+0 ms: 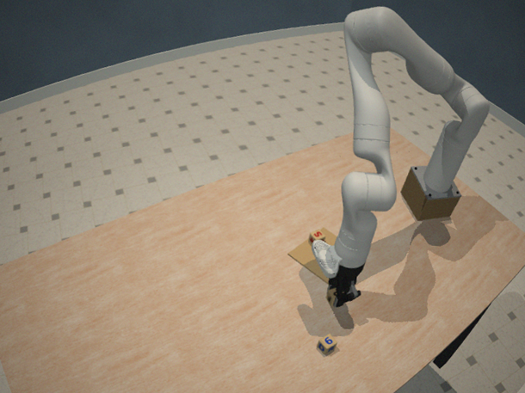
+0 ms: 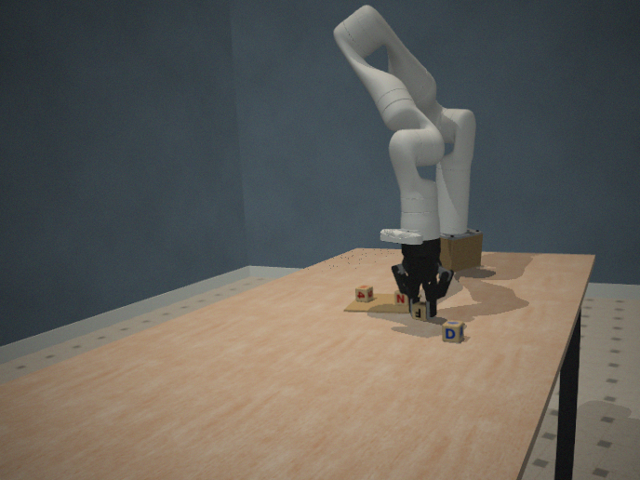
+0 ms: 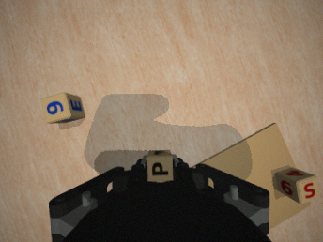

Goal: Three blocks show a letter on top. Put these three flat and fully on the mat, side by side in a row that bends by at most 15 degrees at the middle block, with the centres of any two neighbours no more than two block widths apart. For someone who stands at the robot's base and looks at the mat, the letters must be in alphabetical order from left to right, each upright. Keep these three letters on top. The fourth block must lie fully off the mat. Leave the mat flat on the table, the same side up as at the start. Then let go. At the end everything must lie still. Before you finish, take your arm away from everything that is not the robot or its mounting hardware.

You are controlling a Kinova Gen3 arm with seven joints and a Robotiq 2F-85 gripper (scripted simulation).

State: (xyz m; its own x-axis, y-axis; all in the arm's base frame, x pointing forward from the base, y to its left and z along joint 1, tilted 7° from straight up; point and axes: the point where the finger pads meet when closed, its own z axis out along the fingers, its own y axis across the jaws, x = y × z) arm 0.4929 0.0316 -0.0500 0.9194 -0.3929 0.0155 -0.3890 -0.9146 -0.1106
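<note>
The tan mat lies 11 cm to the right of my hand, 9 cm behind it and 2 cm below it.
</note>
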